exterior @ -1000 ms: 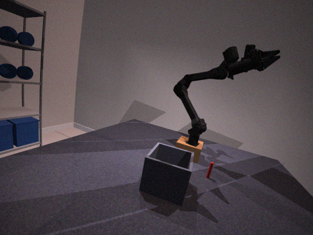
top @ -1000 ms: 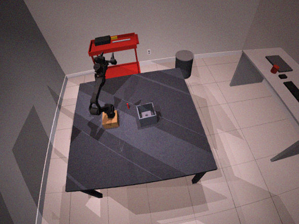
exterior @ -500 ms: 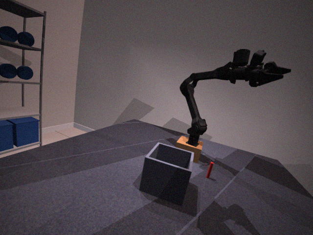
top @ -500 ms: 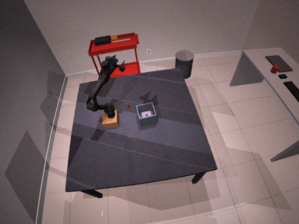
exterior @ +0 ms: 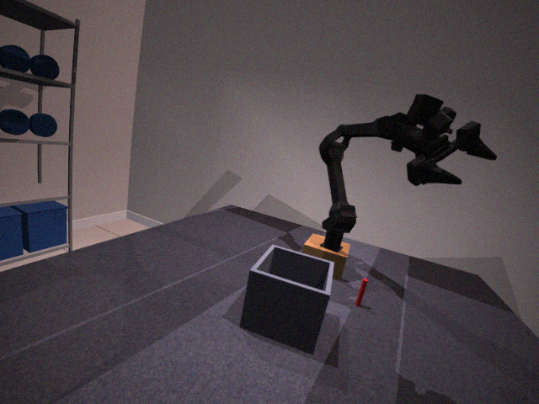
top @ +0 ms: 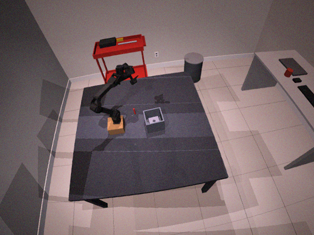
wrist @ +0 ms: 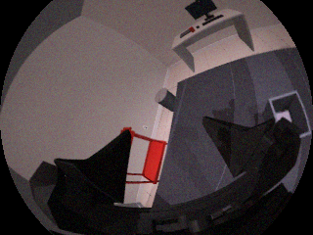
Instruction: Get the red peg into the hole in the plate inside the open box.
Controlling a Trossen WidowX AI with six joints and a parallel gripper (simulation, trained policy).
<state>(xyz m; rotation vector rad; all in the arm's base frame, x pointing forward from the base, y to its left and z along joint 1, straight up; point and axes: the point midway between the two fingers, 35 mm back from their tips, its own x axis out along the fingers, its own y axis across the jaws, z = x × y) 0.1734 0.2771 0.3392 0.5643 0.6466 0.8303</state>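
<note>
Right now my gripper tip is 370 mm above the red peg, 150 mm to the left of it and 50 mm past it. From my gripper tip the other things lie so: plate: 370 mm below, 280 mm to the right, 150 mm ahead.
</note>
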